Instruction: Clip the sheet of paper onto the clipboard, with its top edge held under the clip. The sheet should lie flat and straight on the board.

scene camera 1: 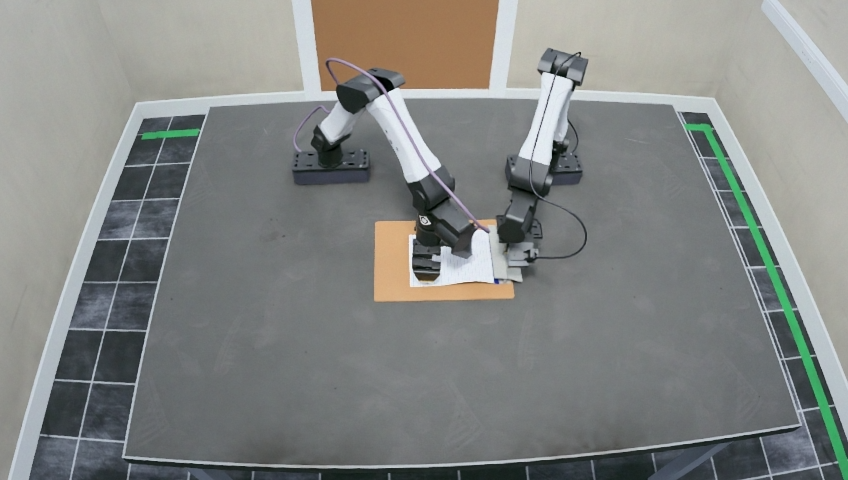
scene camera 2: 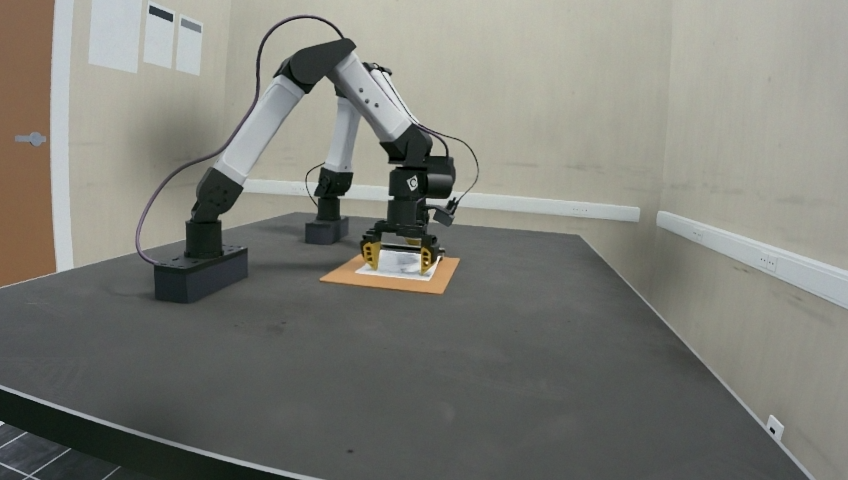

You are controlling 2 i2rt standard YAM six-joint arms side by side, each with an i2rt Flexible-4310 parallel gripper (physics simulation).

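Note:
The brown clipboard (scene camera 1: 391, 267) (scene camera 2: 437, 285) lies on the table, its grey clip (scene camera 1: 501, 270) at the right end in scene camera 1. The white sheet (scene camera 1: 467, 270) (scene camera 2: 393, 265) lies on the board, its right end meeting the clip; whether it goes under is hidden. Its lower edge in scene camera 1 looks slightly wavy. My right gripper (scene camera 1: 426, 277) (scene camera 2: 399, 270) is open, pointing down with its yellow fingers spread low over the sheet's left part. My left gripper (scene camera 1: 518, 260) is at the clip; its fingertips are hidden, and its opening cannot be told.
The right arm's base (scene camera 1: 330, 169) (scene camera 2: 201, 274) and the left arm's base (scene camera 1: 566, 169) (scene camera 2: 326, 230) stand at the back of the table (scene camera 1: 464, 368) (scene camera 2: 476, 368) in scene camera 1. The two wrists are close together above the board. A cable (scene camera 1: 574, 252) loops beside the left wrist.

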